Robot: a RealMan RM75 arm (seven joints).
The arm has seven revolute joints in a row. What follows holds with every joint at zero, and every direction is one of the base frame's.
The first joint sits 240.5 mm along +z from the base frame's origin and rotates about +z.
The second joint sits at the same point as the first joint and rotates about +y.
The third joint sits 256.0 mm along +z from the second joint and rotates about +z.
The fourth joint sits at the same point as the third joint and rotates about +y.
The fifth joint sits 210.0 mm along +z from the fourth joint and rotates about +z.
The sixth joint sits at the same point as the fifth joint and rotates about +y.
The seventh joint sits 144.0 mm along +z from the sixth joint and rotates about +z.
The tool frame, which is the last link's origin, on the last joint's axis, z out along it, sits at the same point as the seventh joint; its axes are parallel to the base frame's.
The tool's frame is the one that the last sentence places.
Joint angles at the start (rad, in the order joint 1, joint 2, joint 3, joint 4, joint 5, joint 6, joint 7):
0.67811 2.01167 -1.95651 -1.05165 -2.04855 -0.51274 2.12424
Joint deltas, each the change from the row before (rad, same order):
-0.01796 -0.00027 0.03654 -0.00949 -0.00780 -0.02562 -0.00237
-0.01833 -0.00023 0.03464 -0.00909 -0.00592 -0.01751 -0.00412
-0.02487 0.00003 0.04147 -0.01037 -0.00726 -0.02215 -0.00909
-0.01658 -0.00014 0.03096 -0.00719 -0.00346 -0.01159 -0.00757
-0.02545 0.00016 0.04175 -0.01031 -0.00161 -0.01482 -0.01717
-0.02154 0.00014 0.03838 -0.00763 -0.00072 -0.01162 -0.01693
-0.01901 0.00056 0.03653 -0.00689 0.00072 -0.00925 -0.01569
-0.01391 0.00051 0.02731 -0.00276 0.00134 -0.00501 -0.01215
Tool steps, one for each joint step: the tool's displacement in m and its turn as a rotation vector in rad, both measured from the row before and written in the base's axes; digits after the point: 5 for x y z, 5 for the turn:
0.00542 0.00184 0.00665 0.00617 0.00734 -0.02489
0.00539 0.00209 0.00692 0.01195 0.00960 -0.02256
0.00820 0.00167 0.00827 0.01358 0.00814 -0.02703
0.00543 0.00182 0.00667 0.01459 0.00816 -0.01793
0.00841 0.00164 0.00915 0.02035 0.00987 -0.02204
0.00783 0.00161 0.00860 0.02052 0.00806 -0.01906
0.00703 0.00153 0.00830 0.02110 0.00913 -0.01754
0.00594 0.00109 0.00619 0.01697 0.00653 -0.01463

